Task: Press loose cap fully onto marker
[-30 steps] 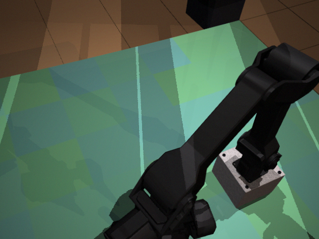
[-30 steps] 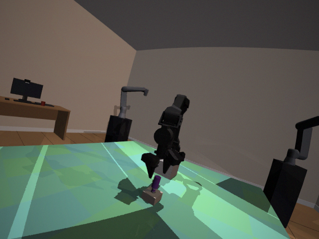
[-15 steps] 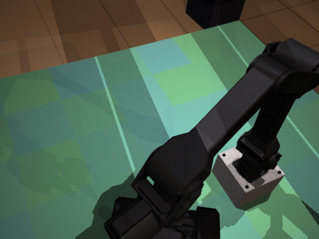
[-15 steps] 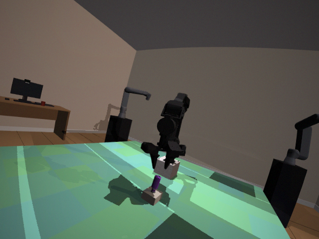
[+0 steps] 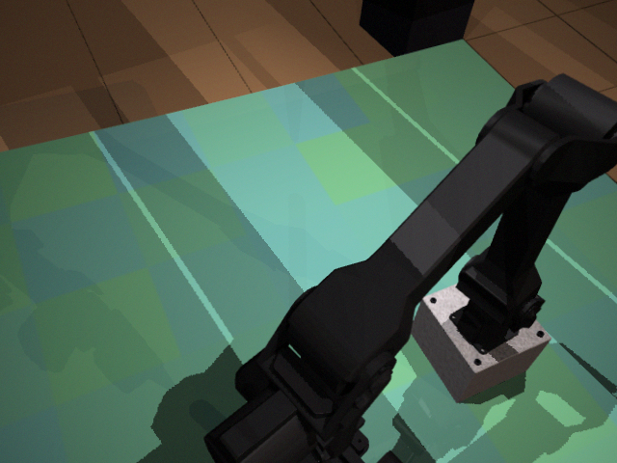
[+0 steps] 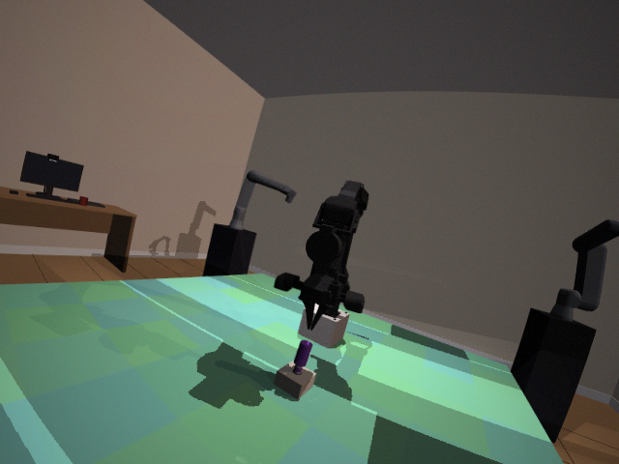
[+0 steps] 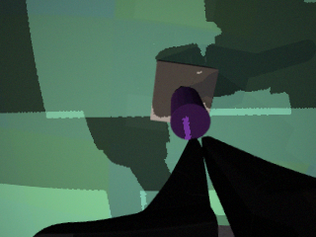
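The purple cap lies 6 cm below my gripper tip.
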